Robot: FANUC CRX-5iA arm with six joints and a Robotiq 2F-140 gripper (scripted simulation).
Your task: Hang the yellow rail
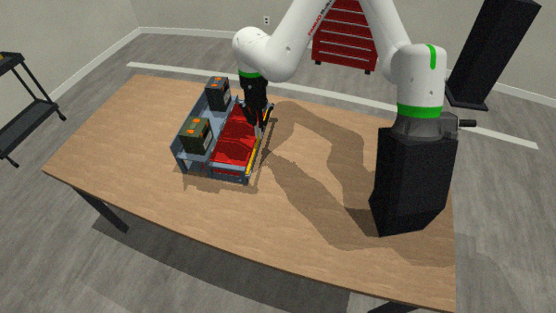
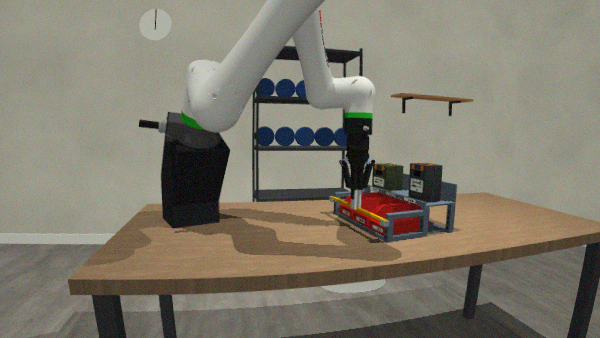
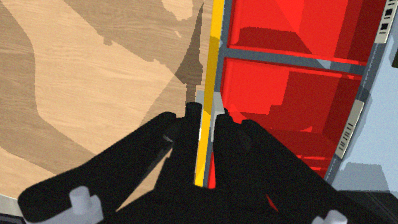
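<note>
The yellow rail lies 3 cm below my hand.
</note>
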